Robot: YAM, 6 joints.
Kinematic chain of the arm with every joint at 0, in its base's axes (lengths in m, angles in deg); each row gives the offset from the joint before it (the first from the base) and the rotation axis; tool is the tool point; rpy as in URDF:
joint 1: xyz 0 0 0.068 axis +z
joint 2: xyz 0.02 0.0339 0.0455 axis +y
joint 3: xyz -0.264 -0.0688 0 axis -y
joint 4: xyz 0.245 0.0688 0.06 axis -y
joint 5: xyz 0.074 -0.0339 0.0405 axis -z
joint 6: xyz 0.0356 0 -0.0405 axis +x
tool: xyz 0 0 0 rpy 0 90 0
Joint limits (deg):
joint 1: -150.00..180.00
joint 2: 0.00..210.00
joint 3: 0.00..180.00
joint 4: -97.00..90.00
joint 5: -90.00..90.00
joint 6: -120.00..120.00
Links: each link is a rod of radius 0.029 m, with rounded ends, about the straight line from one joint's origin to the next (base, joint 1, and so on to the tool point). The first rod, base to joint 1, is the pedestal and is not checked.
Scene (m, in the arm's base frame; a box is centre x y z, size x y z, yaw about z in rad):
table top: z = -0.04
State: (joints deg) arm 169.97 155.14 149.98 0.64 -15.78 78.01
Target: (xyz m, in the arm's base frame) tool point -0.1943 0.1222 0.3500
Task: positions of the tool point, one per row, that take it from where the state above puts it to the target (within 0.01 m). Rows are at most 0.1 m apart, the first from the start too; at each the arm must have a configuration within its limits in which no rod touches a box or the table.
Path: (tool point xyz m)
1: -0.5640 0.1313 0.2986
2: -0.5031 0.1543 0.3342
3: -0.4306 0.1650 0.3583
4: -0.3515 0.1626 0.3692
5: -0.2712 0.1477 0.3664
6: -0.1943 0.1222 0.3500

